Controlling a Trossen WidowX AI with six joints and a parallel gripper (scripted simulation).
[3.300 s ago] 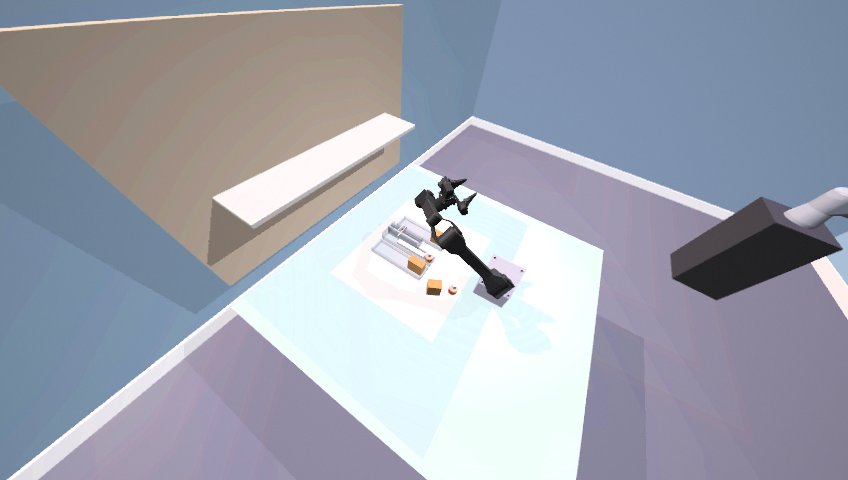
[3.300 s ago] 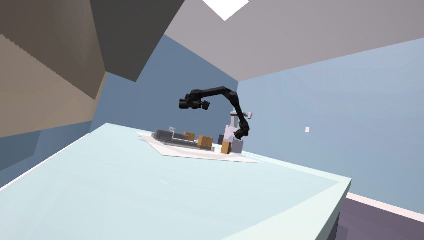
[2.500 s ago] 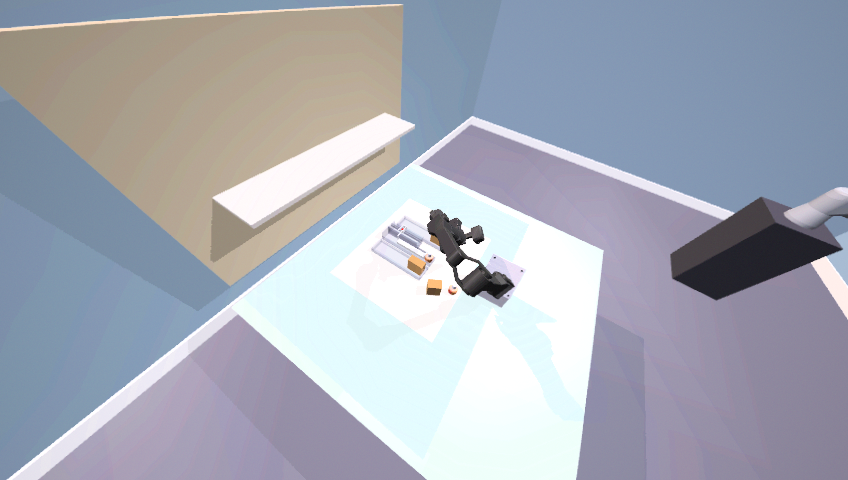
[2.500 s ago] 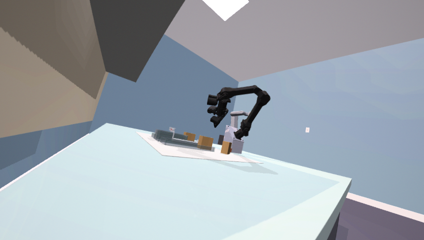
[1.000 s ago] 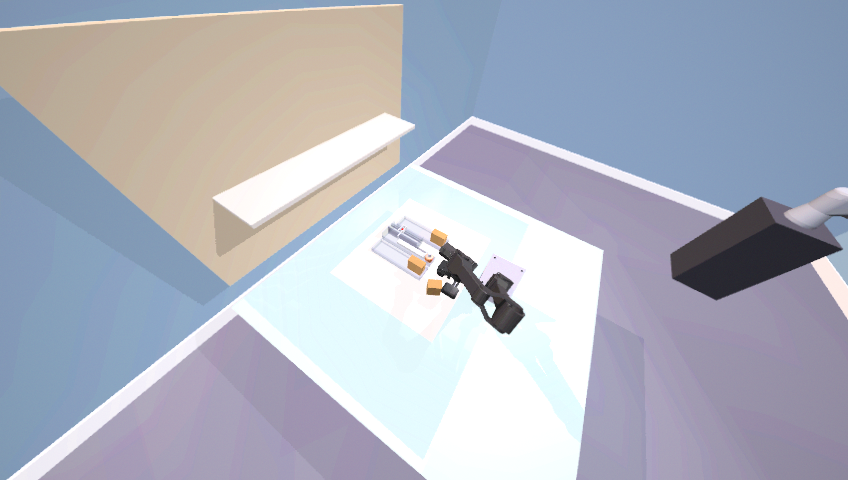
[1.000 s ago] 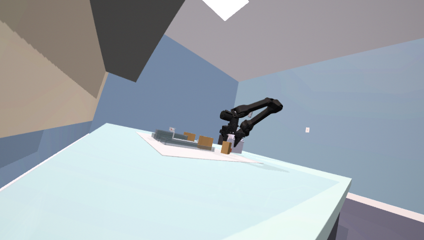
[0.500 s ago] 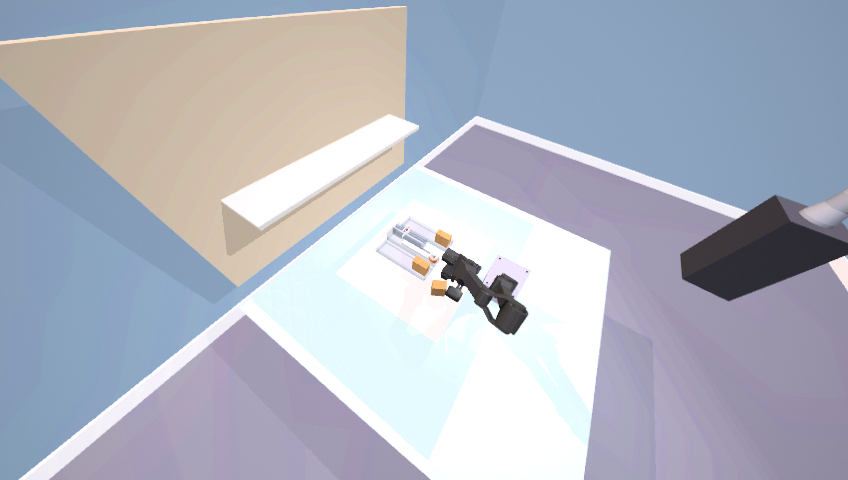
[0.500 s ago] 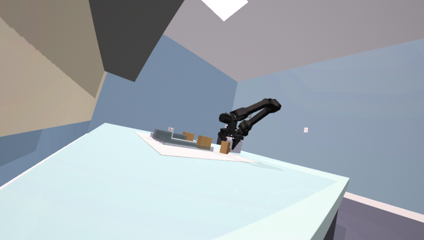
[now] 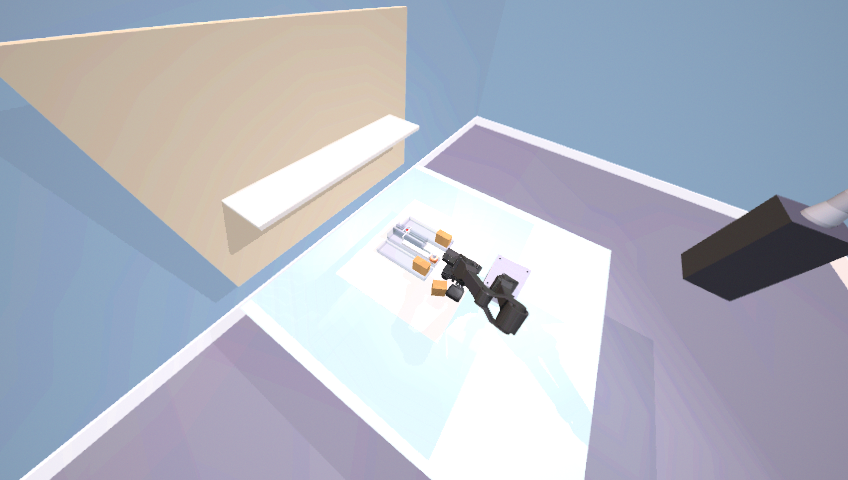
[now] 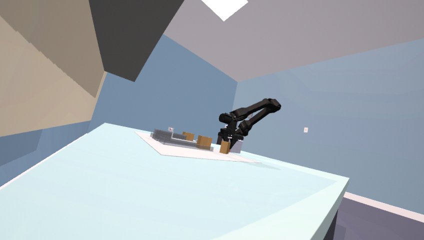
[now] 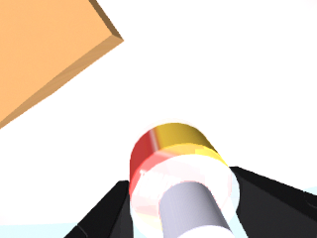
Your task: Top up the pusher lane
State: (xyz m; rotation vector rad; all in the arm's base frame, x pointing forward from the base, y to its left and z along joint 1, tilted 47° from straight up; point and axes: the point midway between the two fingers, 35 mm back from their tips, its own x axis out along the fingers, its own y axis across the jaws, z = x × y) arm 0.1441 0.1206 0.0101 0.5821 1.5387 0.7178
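My gripper tip is 33 cm short of the lane, 9 cm to the left of it and 1 cm above it. The rest, counted from my gripper tip: white plate (29 cm ahead, 10 cm to the right, 2 cm above); wall shelf (69 cm ahead, 34 cm above, 5 cm to the right).
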